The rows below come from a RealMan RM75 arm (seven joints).
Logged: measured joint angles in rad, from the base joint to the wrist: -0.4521, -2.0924, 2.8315, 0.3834, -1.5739, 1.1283, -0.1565; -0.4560, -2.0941, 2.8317, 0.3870, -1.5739, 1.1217, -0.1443; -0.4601, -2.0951, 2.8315, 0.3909, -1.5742, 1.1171, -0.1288; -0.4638, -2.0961, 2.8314, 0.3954, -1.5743, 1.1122, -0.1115; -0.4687, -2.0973, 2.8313, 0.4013, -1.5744, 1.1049, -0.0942; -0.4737, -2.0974, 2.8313, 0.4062, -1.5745, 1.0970, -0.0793; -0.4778, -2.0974, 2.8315, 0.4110, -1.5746, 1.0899, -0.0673; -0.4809, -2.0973, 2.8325, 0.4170, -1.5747, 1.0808, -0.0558; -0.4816, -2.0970, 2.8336, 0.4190, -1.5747, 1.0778, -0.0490; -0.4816, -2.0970, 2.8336, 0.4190, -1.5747, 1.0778, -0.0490; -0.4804, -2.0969, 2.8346, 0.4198, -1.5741, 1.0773, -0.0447; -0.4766, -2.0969, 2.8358, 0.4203, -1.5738, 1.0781, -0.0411; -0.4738, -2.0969, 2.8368, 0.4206, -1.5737, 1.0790, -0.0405; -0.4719, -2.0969, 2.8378, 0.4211, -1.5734, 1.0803, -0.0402; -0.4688, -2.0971, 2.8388, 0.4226, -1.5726, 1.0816, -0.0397
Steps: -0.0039, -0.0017, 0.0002, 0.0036, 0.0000, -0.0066, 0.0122; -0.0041, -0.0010, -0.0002, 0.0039, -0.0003, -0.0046, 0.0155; -0.0037, -0.0010, -0.0001, 0.0045, -0.0001, -0.0049, 0.0173; -0.0049, -0.0012, -0.0001, 0.0059, -0.0001, -0.0073, 0.0173; -0.0050, -0.0001, 0.0000, 0.0049, -0.0001, -0.0079, 0.0149; -0.0041, 0.0000, 0.0002, 0.0048, -0.0001, -0.0071, 0.0120; -0.0031, 0.0001, 0.0010, 0.0060, -0.0001, -0.0091, 0.0115; -0.0007, 0.0003, 0.0011, 0.0020, 0.0000, -0.0030, 0.0068; 0.0000, 0.0000, 0.0000, 0.0000, 0.0000, 0.0000, 0.0000; 0.0012, 0.0001, 0.0010, 0.0008, 0.0006, -0.0005, 0.0043; 0.0038, 0.0000, 0.0012, 0.0005, 0.0003, 0.0008, 0.0036; 0.0028, 0.0000, 0.0010, 0.0003, 0.0001, 0.0009, 0.0006; 0.0019, 0.0000, 0.0010, 0.0005, 0.0003, 0.0013, 0.0003; 0.0031, -0.0002, 0.0010, 0.0015, 0.0008, 0.0013, 0.0005
